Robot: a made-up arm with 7 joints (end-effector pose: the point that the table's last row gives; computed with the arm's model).
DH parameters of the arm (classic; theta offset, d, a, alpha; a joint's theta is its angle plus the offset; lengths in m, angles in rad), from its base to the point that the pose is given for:
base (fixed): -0.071 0 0 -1.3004
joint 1: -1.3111 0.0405 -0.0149 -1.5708
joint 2: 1.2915 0 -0.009 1.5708
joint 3: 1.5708 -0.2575 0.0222 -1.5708
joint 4: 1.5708 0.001 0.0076 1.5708
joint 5: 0 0.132 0 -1.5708
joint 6: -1.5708 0 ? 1.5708
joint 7: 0 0 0 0
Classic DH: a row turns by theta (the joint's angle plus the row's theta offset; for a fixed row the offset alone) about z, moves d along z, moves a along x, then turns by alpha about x.
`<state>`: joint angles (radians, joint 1 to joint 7).
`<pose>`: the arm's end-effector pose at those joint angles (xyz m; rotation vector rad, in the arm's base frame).
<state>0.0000 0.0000 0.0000 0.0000 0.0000 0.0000 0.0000</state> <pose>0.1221 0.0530 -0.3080 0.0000 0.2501 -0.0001</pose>
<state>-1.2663 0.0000 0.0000 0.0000 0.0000 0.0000 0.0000</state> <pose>0.3315 -0.0508 0.0118 -0.0426 -0.9697 -0.3385</pose>
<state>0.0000 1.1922 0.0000 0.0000 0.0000 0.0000 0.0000</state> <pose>0.1658 0.2930 -0.1371 1.1857 0.2196 -0.1492</pose>
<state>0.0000 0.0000 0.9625 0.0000 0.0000 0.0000 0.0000</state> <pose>0.0405 0.2122 -0.2872 0.1203 0.2304 0.9572</pose>
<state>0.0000 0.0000 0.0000 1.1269 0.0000 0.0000 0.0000</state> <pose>-0.0173 0.0530 -0.4286 0.0001 1.3770 -0.0001</pose>
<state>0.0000 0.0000 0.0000 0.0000 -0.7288 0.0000 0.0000</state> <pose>0.1221 0.0530 -0.3080 -0.7249 0.2389 0.0910</pose>
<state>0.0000 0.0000 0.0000 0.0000 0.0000 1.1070 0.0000</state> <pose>0.0916 0.0530 -0.3375 0.0001 1.3571 -0.0001</pose>
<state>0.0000 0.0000 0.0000 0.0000 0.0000 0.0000 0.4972</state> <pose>0.1221 0.0530 -0.3080 0.0622 0.2449 0.4944</pose>
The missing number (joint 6, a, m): 0.0403
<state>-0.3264 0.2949 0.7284 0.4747 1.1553 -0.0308 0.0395</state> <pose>0.1697 0.2442 -0.2883 1.2015 0.5985 0.4616</pose>
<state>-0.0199 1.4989 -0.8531 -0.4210 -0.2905 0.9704 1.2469</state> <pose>0.0755 0.2626 -0.1731 1.8837 0.3933 0.3147</pose>
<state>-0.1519 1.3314 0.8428 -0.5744 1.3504 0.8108 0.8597</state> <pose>0.1075 0.2525 0.0888 -1.5937 1.3907 -2.0675</pose>
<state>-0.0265 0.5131 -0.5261 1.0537 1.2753 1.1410 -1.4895</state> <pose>0.0092 0.2367 -0.3591 0.7304 2.9361 -0.2542</pose>
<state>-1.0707 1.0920 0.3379 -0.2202 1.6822 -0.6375 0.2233</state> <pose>0.2412 0.2071 0.0997 2.6865 -1.1672 0.7608</pose>
